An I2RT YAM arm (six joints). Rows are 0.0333 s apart.
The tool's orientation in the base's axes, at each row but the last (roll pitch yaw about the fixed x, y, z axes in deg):
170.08 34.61 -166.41
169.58 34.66 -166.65
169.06 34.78 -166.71
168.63 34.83 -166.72
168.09 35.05 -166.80
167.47 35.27 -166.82
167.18 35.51 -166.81
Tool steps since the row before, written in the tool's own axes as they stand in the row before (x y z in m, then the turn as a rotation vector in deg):
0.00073 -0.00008 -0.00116 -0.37 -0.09 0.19
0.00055 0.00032 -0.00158 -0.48 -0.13 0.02
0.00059 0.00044 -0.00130 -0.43 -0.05 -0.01
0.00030 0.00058 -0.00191 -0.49 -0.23 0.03
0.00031 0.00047 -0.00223 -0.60 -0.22 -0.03
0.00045 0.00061 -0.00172 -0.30 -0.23 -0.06
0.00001 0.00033 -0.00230 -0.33 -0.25 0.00
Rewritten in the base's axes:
-0.00114 -0.00056 0.00051 0.42 0.04 0.04
-0.00134 -0.00029 0.00101 0.44 -0.02 0.24
-0.00127 -0.00011 0.00078 0.36 0.03 0.25
-0.00139 -0.00013 0.00146 0.48 -0.11 0.22
-0.00152 -0.00036 0.00169 0.54 -0.10 0.33
-0.00143 -0.00011 0.00122 0.29 -0.18 0.18
-0.00127 -0.00049 0.00188 0.35 -0.17 0.15

